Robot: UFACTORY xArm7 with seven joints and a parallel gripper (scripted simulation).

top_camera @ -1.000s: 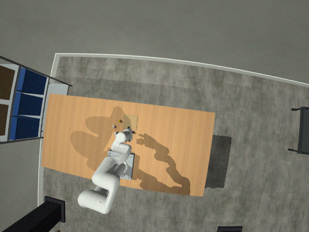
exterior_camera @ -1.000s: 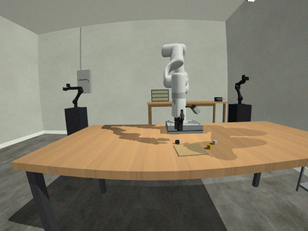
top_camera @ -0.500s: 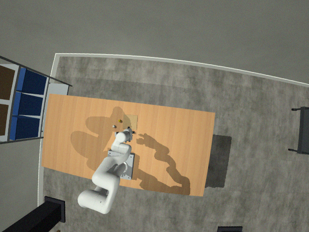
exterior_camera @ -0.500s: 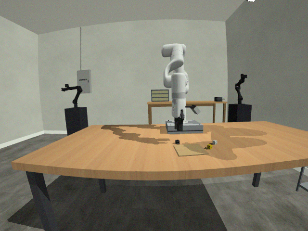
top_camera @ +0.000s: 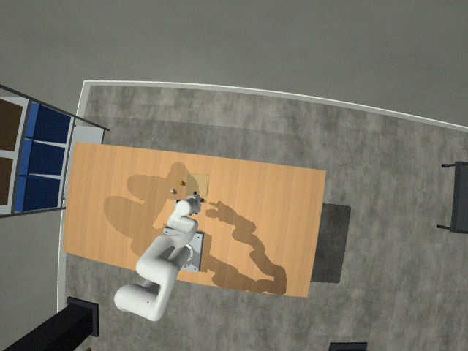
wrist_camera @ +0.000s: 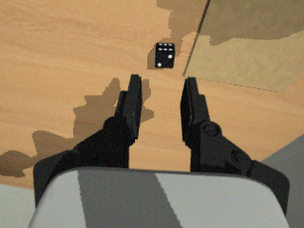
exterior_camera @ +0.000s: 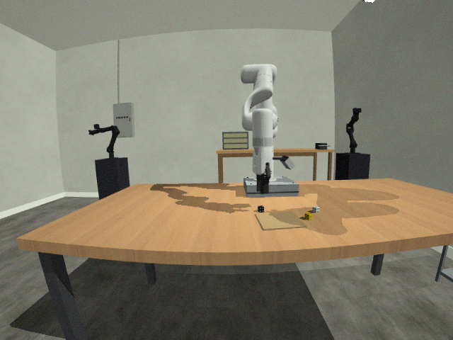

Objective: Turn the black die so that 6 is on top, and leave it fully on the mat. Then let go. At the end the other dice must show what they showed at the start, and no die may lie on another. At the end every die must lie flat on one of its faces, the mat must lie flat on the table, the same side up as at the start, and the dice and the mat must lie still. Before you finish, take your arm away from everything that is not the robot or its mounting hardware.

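My hand is 10 mm to the left of the black die and 80 mm above it. From my hand the other things lie so: yellow die 100 mm ahead, 140 mm to the left, 80 mm below; then white die 40 mm ahead, 200 mm to the left, 80 mm below; then tan mat 100 mm ahead, 40 mm to the left, 90 mm below.
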